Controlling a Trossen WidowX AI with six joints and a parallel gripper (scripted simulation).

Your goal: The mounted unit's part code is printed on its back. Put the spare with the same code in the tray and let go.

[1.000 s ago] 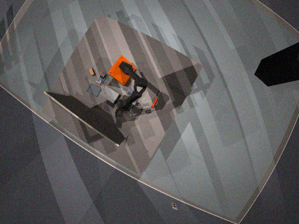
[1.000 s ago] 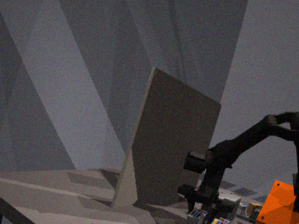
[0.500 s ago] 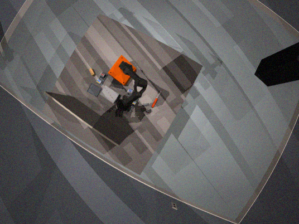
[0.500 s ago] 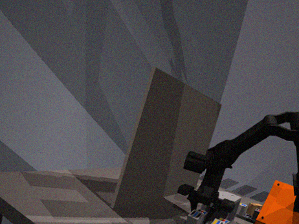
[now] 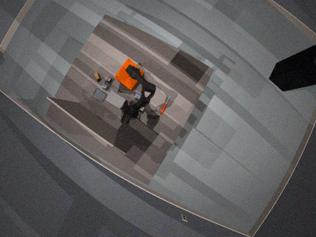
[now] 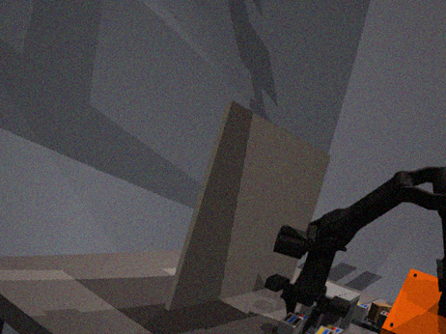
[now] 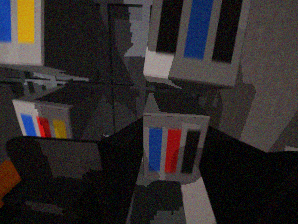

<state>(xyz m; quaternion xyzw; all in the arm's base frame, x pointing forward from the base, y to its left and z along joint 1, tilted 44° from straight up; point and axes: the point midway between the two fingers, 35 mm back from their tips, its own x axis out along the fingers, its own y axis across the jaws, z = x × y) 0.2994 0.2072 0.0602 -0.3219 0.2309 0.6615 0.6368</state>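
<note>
My gripper tip is 2 cm past the mounted unit, 16 cm to the left of it and 3 cm below it. Round my gripper tip: upright panel (22 cm ahead, 16 cm to the right, 21 cm above); small brown block (10 cm behind, 47 cm to the right, 1 cm above); small black cylinder (9 cm behind, 22 cm to the left, 1 cm above).
</note>
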